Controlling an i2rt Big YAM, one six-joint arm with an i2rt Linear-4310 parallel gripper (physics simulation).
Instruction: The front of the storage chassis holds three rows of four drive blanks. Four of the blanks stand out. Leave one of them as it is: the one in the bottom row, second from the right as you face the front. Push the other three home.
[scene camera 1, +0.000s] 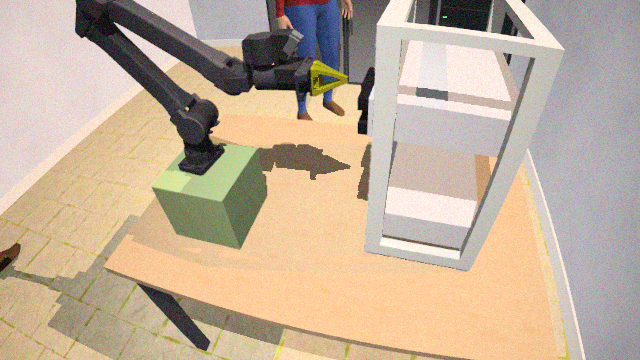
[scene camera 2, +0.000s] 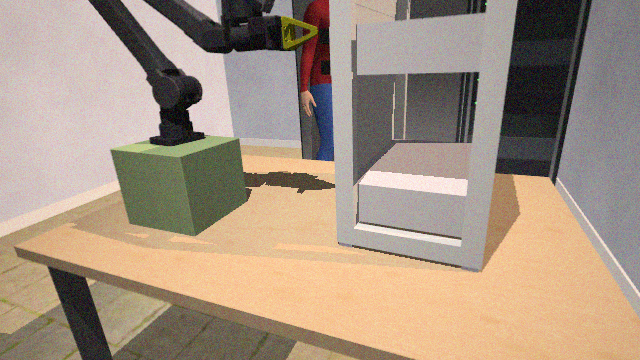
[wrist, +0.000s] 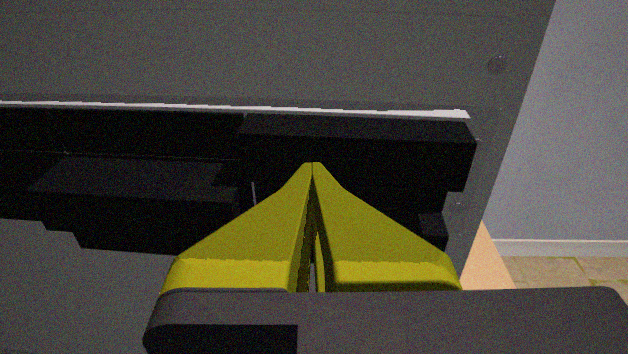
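Where they show: gripper, between the fingertips: (scene camera 1: 347, 79) (scene camera 2: 317, 30) (wrist: 311, 177); arm's base, origin of its link: (scene camera 1: 202, 160) (scene camera 2: 178, 140).
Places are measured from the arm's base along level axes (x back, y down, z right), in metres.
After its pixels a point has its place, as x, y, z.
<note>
The storage chassis is a tall pale frame (scene camera 1: 385, 140) @(-0.506, -0.179, 0.020) (scene camera 2: 344, 125) @(-0.504, -0.068, 0.020) with a dark grey front panel (wrist: 250, 55) @(-0.472, -0.271, -0.119) in the wrist view. Black drive blanks (scene camera 1: 366, 102) @(-0.459, -0.238, -0.011) stick out of its front. In the wrist view a wide black blank (wrist: 360, 150) @(-0.440, -0.239, -0.061) stands out at the upper right, another blank (wrist: 135, 175) @(-0.437, -0.217, -0.177) stands out at the lower left, and a dark corner (wrist: 432, 227) @(-0.448, -0.188, -0.018) shows below at the right. The rows are too dark to tell apart. My gripper (scene camera 1: 346, 79) @(-0.403, -0.248, -0.079) (scene camera 2: 316, 32) @(-0.403, -0.248, -0.079) (wrist: 311, 177) @(-0.403, -0.248, -0.079) is shut and empty. Its yellow tips point at the upper-right blank, a short gap before it in scene camera 1.
The arm stands on a green block (scene camera 1: 245, 200) @(-0.138, 0.094, 0.026) (scene camera 2: 155, 195) @(-0.044, 0.104, 0.131) on the wooden table (scene camera 1: 310, 290) @(-0.382, 0.200, 0.176) (scene camera 2: 280, 285) @(-0.445, 0.200, 0.194). Pale boxes (scene camera 1: 450, 125) @(-0.624, -0.216, -0.016) (scene camera 2: 410, 210) @(-0.629, 0.109, -0.021) sit inside the chassis. A person in a red top (scene camera 1: 315, 30) (scene camera 2: 320, 110) stands behind the table. A wall (scene camera 1: 595, 150) is at the right.
</note>
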